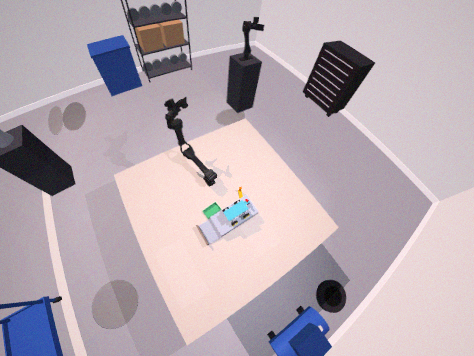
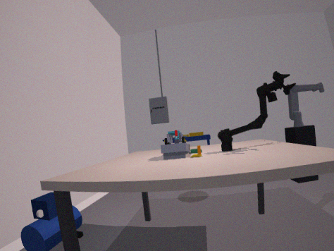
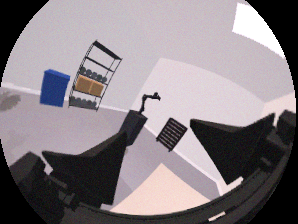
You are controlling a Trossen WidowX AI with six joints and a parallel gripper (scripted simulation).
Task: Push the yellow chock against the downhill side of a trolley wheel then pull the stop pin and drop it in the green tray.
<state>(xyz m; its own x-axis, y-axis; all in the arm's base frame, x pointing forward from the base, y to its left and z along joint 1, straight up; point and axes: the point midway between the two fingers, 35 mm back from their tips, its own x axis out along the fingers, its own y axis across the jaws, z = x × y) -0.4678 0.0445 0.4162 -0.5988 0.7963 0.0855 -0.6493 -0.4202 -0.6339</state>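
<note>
Now: gripper tip 70 cm short of the yellow chock, 40 cm above it and 7 cm to the right of it. Also, from my gripper tip: cyan trolley: 82 cm ahead, 31 cm below, 7 cm to the right; then red-headed stop pin: 81 cm ahead, 29 cm below, 3 cm to the left.
</note>
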